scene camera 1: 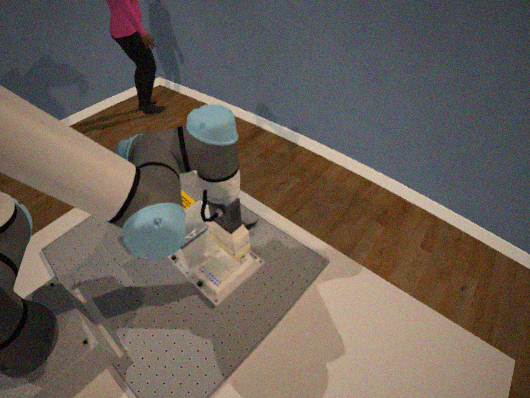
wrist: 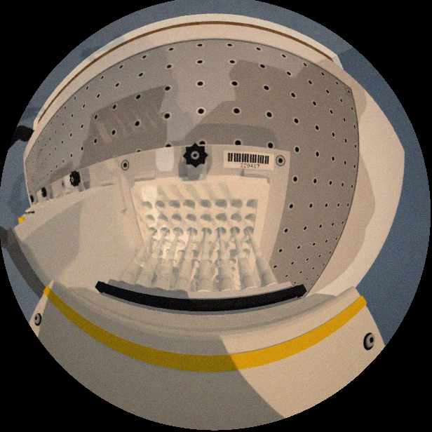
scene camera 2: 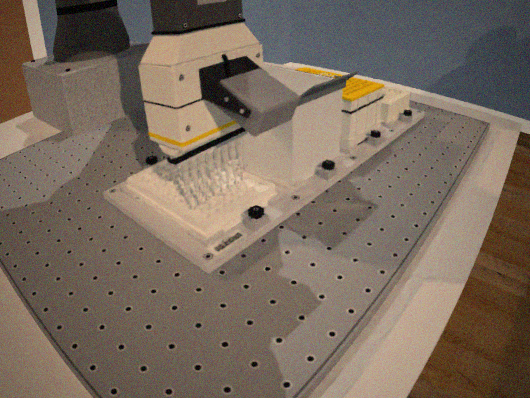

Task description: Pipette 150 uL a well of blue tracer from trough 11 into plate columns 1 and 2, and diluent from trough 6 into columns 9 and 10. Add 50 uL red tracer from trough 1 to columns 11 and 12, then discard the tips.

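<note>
My eight-channel pipetting head [scene camera 1: 232, 240] [scene camera 2: 210, 180] [wrist: 201, 235] carries a row of pale tips, pointing down. It is low over the white well plate [scene camera 2: 165, 212] [wrist: 200, 187] at the barcode end of the base. In the wrist view the tip ends reach the third visible row of wells from the knob side; their depth cannot be told. In scene camera 1, blue wells [scene camera 1: 210, 275] show near the plate's knob side, and the head hides the far part. Liquid inside the tips cannot be made out. A low white block [scene camera 2: 395, 106] stands at the far end; its trough contents do not show.
A tall white box [scene camera 2: 320, 137] stands directly beside the plate, with a dark flap above it. White racks with yellow tops [scene camera 2: 362, 90] stand behind it. Black knobs [scene camera 2: 256, 212] [wrist: 195, 155] line the base edge. A person in pink [scene camera 1: 125, 20] stands by the wall.
</note>
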